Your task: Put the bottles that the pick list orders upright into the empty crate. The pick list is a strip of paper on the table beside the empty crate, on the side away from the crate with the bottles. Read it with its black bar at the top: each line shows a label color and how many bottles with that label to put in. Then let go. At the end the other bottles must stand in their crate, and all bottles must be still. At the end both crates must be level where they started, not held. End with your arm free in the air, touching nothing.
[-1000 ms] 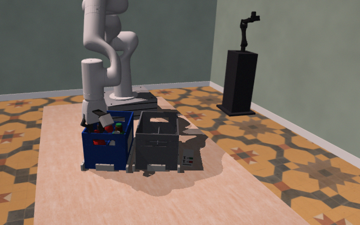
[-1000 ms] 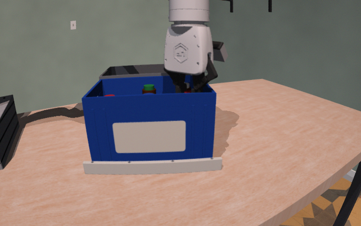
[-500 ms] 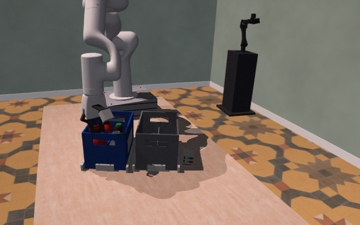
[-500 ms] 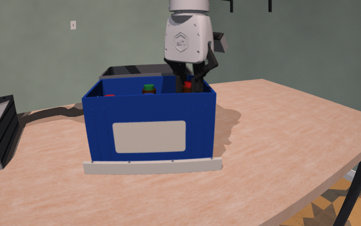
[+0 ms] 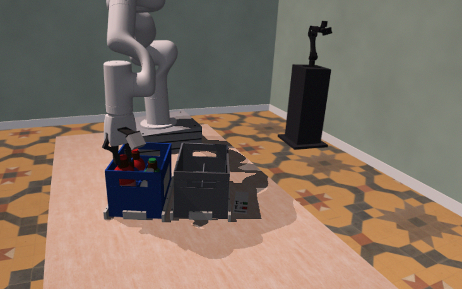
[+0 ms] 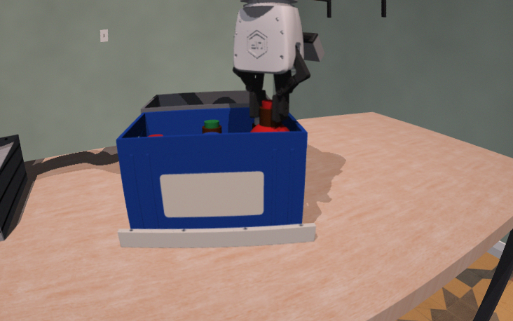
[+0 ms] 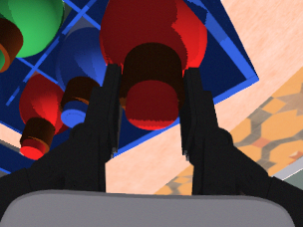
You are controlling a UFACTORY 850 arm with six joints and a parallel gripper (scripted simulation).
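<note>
My hand is 7 cm above the red-label bottle. Also, from my hand: white-cap bottle (12 cm below, 9 cm to the left, 3 cm ahead); then blue crate (12 cm below, 7 cm to the left, 7 cm behind); then blue-capped bottle (12 cm below, 8 cm behind, 2 cm to the left).
</note>
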